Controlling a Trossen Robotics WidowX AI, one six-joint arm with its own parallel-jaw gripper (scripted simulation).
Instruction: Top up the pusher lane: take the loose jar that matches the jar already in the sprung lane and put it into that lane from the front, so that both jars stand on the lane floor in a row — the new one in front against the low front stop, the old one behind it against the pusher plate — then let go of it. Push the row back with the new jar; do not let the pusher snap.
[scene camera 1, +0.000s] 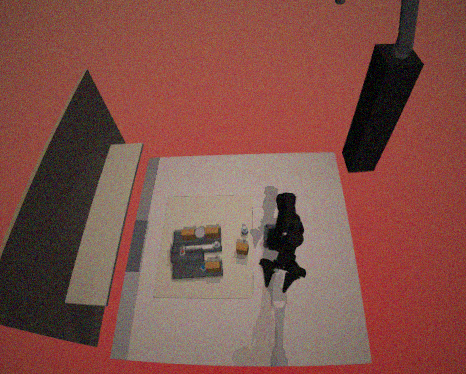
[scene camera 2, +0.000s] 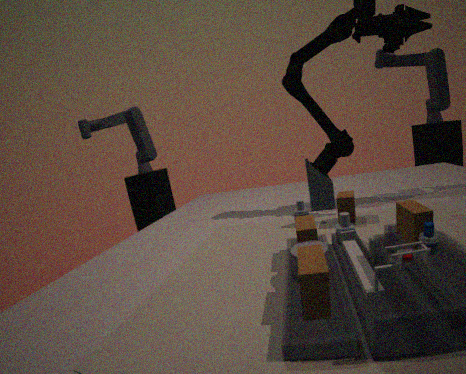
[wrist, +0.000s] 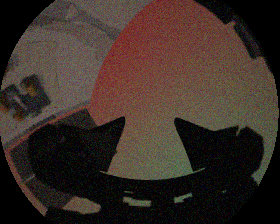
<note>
My gripper (scene camera 2: 431, 20) is open, holding nothing.
My gripper also shows in scene camera 1 (scene camera 1: 274, 289) and in the wrist view (wrist: 150, 119).
</note>
